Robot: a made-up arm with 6 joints. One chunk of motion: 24 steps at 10 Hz.
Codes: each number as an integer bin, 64 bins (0 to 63) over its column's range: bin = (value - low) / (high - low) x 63, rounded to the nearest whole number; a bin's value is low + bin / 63 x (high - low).
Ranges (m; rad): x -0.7..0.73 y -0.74..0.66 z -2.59..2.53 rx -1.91..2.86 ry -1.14..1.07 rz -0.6..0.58
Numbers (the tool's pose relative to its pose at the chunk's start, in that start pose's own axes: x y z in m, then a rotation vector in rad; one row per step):
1: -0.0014 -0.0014 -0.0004 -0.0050 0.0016 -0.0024
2: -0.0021 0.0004 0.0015 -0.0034 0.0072 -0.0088
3: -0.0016 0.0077 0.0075 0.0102 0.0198 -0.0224
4: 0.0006 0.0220 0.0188 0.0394 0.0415 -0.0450
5: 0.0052 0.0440 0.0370 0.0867 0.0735 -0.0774
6: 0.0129 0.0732 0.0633 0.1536 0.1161 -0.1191
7: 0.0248 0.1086 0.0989 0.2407 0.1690 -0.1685
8: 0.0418 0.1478 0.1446 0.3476 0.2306 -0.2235
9: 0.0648 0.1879 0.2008 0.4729 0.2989 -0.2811
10: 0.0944 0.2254 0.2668 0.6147 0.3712 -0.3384
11: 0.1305 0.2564 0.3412 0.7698 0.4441 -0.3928
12: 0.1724 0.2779 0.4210 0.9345 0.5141 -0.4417
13: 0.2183 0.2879 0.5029 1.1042 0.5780 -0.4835
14: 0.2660 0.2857 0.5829 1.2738 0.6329 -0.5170
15: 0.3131 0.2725 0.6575 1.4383 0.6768 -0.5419
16: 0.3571 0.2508 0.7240 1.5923 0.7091 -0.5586
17: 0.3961 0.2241 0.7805 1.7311 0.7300 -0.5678
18: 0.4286 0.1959 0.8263 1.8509 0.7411 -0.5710
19: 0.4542 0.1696 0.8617 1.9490 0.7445 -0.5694
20: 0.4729 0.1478 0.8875 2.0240 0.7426 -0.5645
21: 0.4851 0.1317 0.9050 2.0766 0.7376 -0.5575
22: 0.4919 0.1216 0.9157 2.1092 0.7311 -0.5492
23: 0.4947 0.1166 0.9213 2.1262 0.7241 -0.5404
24: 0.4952 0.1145 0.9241 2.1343 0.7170 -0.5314
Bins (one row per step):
1: 31 33 32 25 33 32
2: 31 33 32 25 33 32
3: 31 34 32 25 33 31
4: 31 34 32 26 34 30
5: 31 35 32 26 35 28
6: 31 37 33 27 36 26
7: 32 38 33 28 37 23
8: 33 40 34 30 39 20
9: 34 42 34 31 41 17
10: 35 43 35 33 43 14
11: 37 45 36 35 45 11
12: 38 46 37 38 47 8
13: 40 46 38 40 49 6
14: 43 46 39 42 51 4
15: 45 46 40 44 52 3
16: 47 45 41 46 53 2
17: 48 43 41 48 53 2
18: 50 42 42 50 54 2
19: 51 41 42 51 54 2
20: 52 40 43 52 54 2
21: 52 39 43 53 54 2
22: 53 39 43 53 53 3
23: 53 39 43 53 53 3
24: 53 38 43 53 53 4

